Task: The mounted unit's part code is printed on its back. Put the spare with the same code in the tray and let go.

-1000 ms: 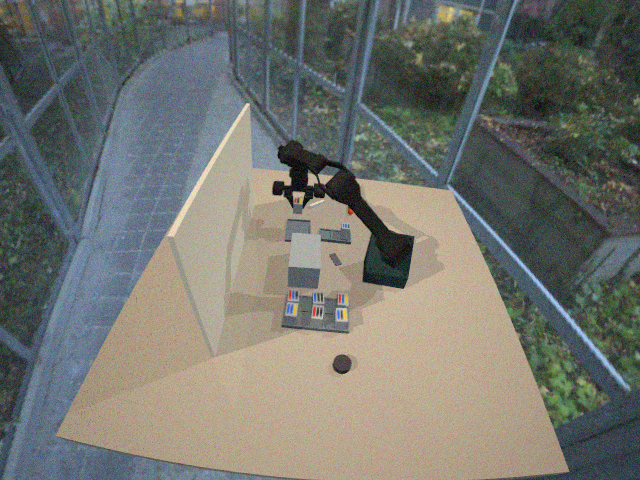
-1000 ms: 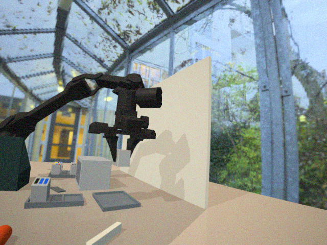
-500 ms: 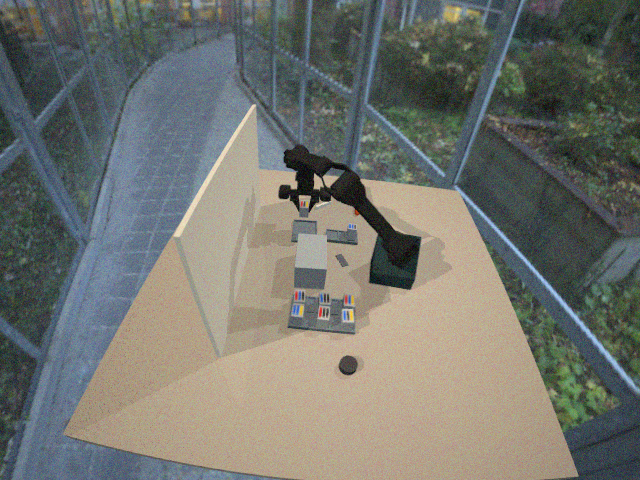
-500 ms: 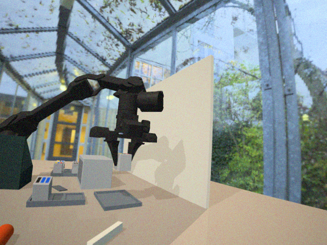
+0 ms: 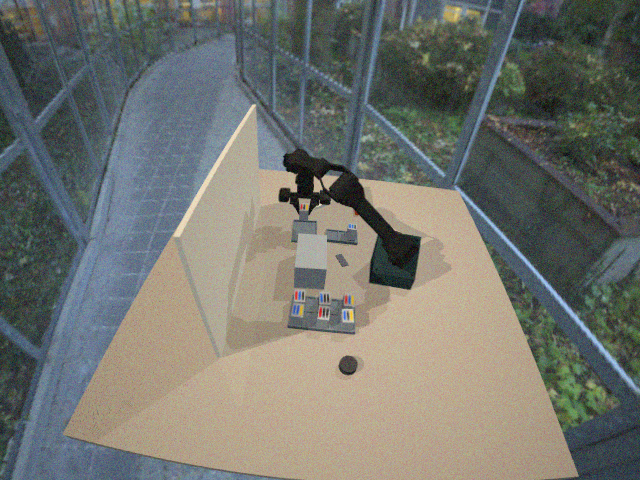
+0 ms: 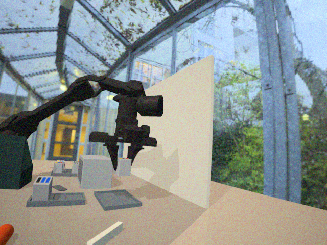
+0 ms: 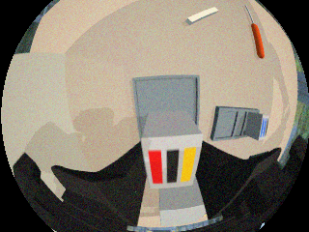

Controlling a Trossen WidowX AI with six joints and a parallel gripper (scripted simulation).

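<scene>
Now: the grey tray 160 mm behind my gripper tip and 80 mm below it. Round my gripper tip: tall beige partition 240 mm to the left, 160 mm ahead, 140 mm above; then grey mounted unit 210 mm to the left, 80 mm behind, 30 mm below; then grey spare 20 mm above.
</scene>
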